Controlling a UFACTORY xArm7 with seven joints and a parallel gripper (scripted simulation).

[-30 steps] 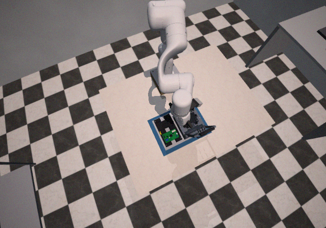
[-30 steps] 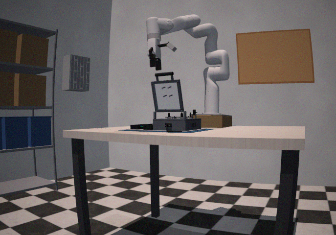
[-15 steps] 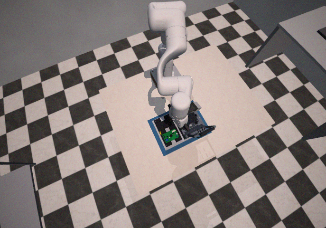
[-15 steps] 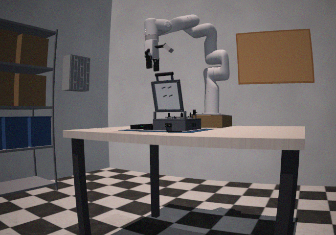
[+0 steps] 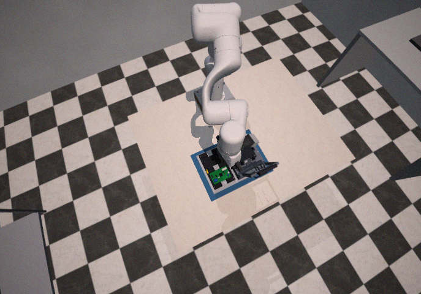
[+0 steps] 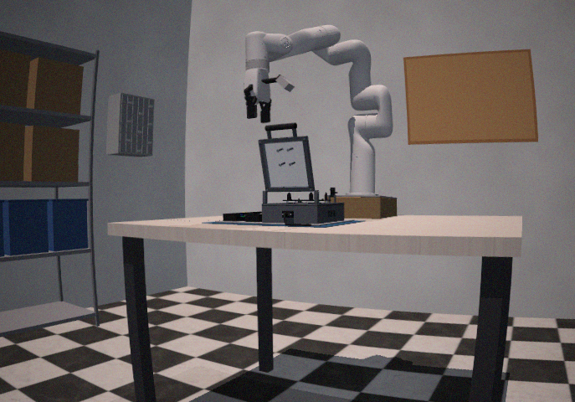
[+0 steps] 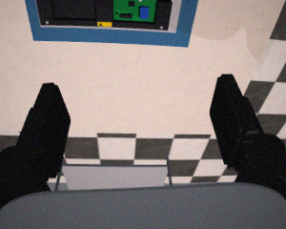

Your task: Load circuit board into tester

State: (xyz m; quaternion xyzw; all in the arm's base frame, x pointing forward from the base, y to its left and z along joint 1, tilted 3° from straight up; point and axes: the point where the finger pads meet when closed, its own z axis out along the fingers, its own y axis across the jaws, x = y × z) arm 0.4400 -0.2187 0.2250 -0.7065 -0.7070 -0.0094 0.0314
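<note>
Now: the green circuit board 300 mm below my hand and 20 mm to the right of it. The rest, counted from my hand: tester lid 140 mm to the left, 140 mm below, 110 mm ahead; latch hook 240 mm below, 210 mm to the left, 70 mm behind.
</note>
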